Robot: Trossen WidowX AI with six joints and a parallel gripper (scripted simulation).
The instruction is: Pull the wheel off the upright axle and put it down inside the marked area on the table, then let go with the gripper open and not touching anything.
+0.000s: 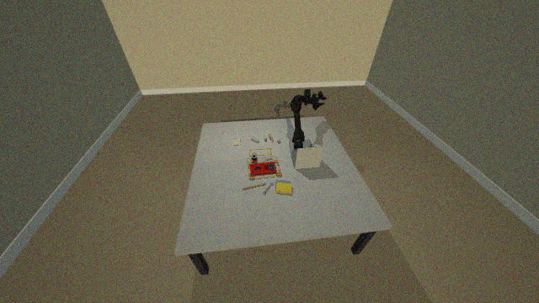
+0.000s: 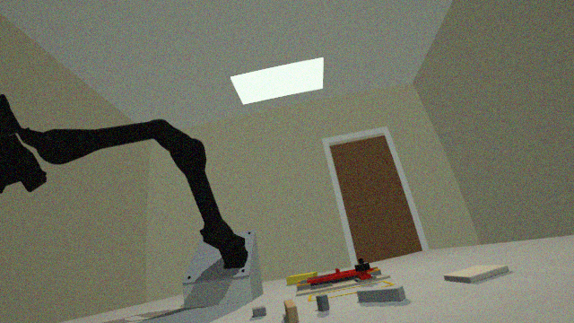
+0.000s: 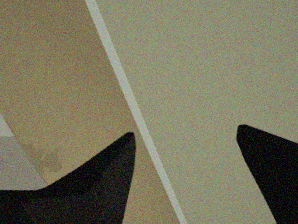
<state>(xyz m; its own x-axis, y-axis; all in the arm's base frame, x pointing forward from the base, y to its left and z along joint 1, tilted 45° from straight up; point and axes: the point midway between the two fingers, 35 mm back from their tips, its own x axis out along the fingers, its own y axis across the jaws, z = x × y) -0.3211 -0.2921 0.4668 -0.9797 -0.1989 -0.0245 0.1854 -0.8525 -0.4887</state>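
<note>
Right now the grey base block is 64 cm ahead of my gripper tip, 62 cm to the left of it and 24 cm below it. From my gripper tip the other things lie so: flat tan slab: 87 cm ahead, 28 cm to the left, 25 cm below; then yellow block: 50 cm ahead, 84 cm to the left, 24 cm below; then wooden stick: 71 cm ahead, 80 cm to the left, 25 cm below.
</note>
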